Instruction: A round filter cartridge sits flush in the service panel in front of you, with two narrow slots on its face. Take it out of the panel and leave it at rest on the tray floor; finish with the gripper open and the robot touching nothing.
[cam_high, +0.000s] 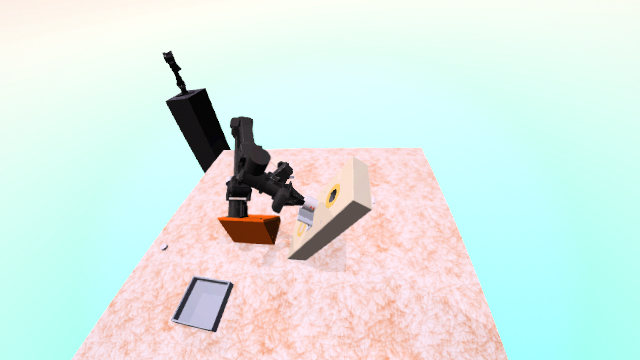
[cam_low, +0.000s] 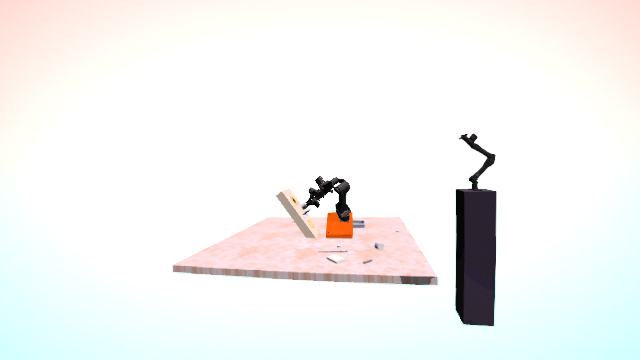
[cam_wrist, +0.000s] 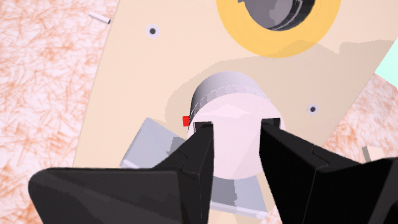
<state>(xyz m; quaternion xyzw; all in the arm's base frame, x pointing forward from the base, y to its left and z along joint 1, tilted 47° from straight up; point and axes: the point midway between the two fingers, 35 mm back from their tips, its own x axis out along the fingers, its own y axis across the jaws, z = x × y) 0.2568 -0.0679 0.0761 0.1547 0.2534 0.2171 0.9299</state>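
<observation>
Right now the round white filter cartridge is 1 cm ahead of my gripper tip and 1 cm below it. The rest, counted from my gripper tip: grey tray: 32 cm behind, 29 cm to the right, 21 cm below; then beige service panel: 5 cm ahead, 5 cm below.
</observation>
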